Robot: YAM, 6 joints.
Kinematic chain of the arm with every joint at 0, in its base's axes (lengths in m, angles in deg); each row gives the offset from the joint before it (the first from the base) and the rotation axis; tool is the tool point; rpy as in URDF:
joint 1: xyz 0 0 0.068 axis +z
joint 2: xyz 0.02 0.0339 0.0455 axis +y
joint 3: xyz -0.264 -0.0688 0 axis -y
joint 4: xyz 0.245 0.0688 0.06 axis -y
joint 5: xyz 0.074 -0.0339 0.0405 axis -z
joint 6: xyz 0.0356 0 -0.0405 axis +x
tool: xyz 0 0 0 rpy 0 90 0
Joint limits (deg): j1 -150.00..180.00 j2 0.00..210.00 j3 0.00..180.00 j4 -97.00..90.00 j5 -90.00..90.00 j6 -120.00..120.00
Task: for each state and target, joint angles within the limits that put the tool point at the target. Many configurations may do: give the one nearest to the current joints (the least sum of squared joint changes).
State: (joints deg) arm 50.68 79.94 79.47 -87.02 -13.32 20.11
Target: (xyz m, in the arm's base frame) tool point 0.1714 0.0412 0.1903
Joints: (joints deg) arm 12.46 87.09 50.62 -88.70 -5.21 20.11
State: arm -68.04 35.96 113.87 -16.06 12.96 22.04
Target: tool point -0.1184 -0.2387 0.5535
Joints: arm -114.06 78.16 103.94 -14.53 17.67 22.04
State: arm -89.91 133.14 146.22 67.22 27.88 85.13
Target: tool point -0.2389 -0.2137 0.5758
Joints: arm -134.53 132.77 164.92 90.00 35.06 85.13
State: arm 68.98 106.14 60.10 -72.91 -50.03 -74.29
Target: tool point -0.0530 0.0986 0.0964
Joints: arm 103.57 108.16 26.55 -77.33 -52.88 -74.29
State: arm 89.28 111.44 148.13 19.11 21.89 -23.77
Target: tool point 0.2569 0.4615 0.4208
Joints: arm 62.50 128.30 130.69 13.95 24.55 -23.77
